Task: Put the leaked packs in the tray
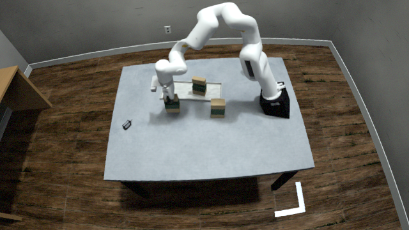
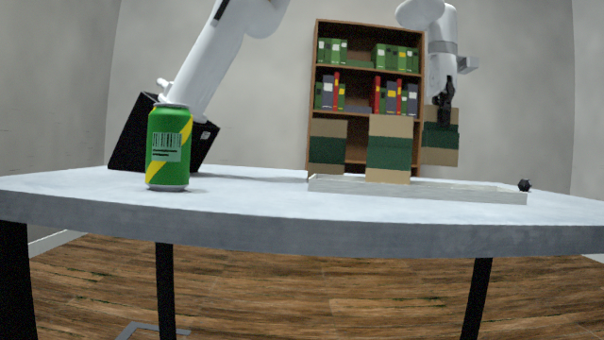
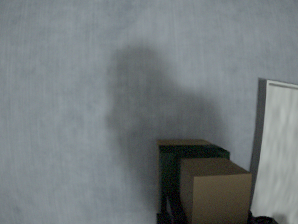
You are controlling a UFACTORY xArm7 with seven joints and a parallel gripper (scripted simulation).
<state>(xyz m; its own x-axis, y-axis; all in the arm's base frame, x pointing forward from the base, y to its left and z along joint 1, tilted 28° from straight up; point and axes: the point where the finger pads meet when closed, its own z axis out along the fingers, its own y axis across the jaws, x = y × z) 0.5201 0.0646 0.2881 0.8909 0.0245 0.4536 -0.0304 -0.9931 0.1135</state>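
The tray lies 11 cm behind my hand, 17 cm to the right of it and 16 cm below it. From my hand the other things lie so: small black object: 30 cm ahead, 6 cm to the left, 15 cm below; green can: 52 cm behind, 33 cm to the right, 10 cm below.
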